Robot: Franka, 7 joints.
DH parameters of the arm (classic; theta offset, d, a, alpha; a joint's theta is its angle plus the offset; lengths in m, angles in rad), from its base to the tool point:
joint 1: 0 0.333 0 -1.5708
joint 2: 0 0 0 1.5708
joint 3: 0 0.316 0.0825 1.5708
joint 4: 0 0 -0.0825 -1.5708
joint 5: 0 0.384 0 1.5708
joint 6: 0 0 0.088 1.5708
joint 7: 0 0.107 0 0
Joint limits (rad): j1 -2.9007..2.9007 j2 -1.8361..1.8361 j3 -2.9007..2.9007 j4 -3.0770..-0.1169 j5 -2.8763..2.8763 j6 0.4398..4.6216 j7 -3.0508..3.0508
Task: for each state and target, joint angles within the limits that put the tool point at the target. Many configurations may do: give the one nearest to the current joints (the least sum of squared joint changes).
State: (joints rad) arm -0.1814 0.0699 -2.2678 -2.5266 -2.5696 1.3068 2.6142
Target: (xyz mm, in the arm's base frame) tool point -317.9 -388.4 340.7
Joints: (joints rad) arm -0.0024 -0.1393 -2.1268 -2.5284 -2.6126 1.4120 2.6142
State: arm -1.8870 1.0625 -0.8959 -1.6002 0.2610 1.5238 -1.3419
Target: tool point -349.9 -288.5 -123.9
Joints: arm -1.8328 1.4542 -0.5457 -1.5480 0.3301 1.6338 -1.3419
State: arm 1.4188 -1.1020 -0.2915 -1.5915 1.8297 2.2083 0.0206
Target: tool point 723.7 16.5 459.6
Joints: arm 2.2363 -1.6439 -1.3110 -1.5248 1.8333 2.4249 0.0206
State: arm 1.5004 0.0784 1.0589 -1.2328 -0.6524 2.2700 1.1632
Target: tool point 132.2 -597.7 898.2
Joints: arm 2.5253 -0.7658 1.4429 -0.8152 -0.6398 2.3079 1.1632
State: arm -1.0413 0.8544 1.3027 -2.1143 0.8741 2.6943 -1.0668
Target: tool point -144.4 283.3 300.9
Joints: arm -0.1724 1.0197 1.8208 -2.9349 0.8760 2.3836 -1.0668
